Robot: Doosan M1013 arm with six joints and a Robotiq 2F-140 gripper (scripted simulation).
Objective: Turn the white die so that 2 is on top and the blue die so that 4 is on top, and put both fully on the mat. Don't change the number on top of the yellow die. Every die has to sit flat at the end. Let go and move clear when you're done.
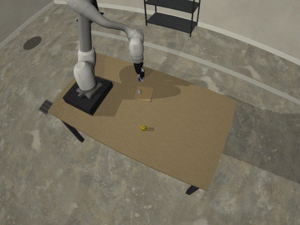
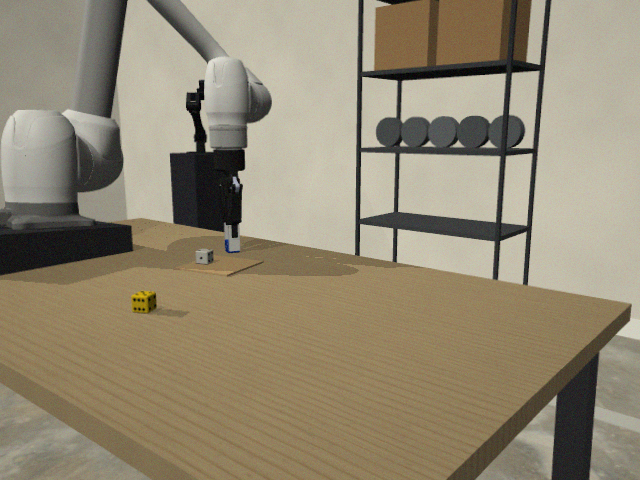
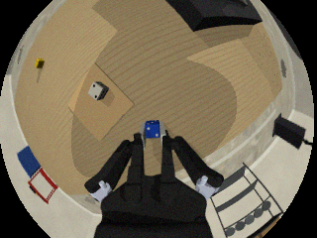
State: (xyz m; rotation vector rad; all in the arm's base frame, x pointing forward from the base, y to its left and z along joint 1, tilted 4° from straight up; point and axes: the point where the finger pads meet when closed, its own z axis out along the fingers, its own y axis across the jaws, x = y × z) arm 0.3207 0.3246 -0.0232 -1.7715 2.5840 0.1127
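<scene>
The white die lies 7 cm ahead of my hand, 13 cm to the right of it and 2 cm below it. Also, from my hand: blue die (2 cm below); mat (10 cm ahead, 11 cm to the right, 4 cm below); yellow die (27 cm ahead, 39 cm to the right, 2 cm below).
</scene>
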